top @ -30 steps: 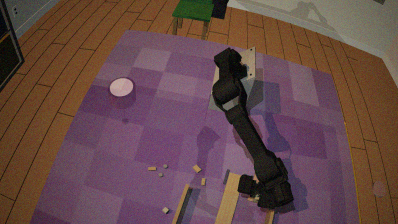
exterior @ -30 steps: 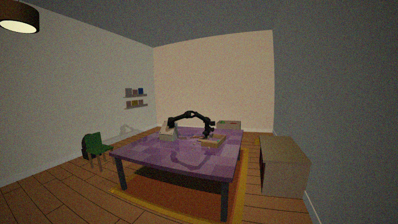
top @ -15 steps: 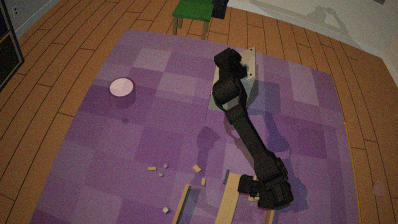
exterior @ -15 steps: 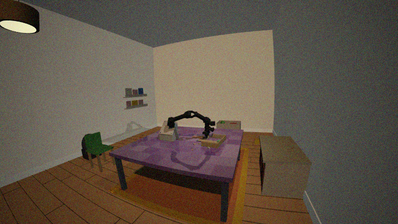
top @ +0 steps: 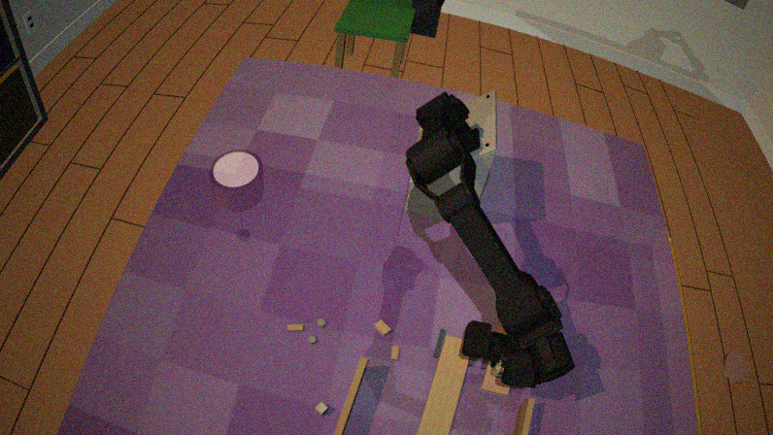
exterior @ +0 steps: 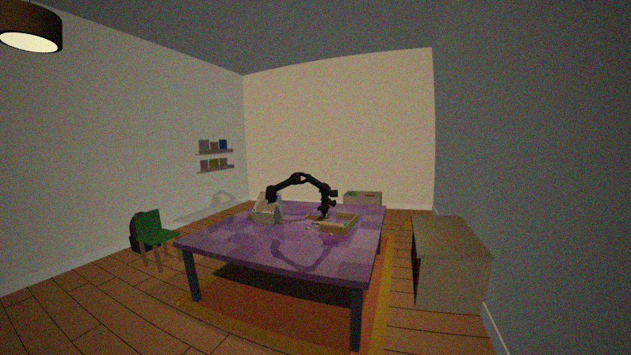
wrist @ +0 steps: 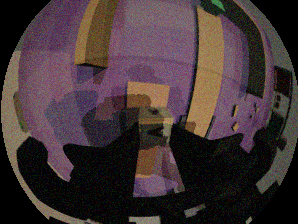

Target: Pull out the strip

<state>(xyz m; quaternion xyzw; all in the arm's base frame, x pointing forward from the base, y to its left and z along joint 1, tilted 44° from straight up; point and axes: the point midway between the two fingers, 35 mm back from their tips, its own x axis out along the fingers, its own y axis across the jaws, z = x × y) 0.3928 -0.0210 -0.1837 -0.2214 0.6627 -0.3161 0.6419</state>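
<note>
The strip lies 70 mm behind my gripper tip, 20 mm to the left of it and 30 mm below it. Also, from my gripper tip: labelled cube 10 mm ahead, 10 mm above.
</note>
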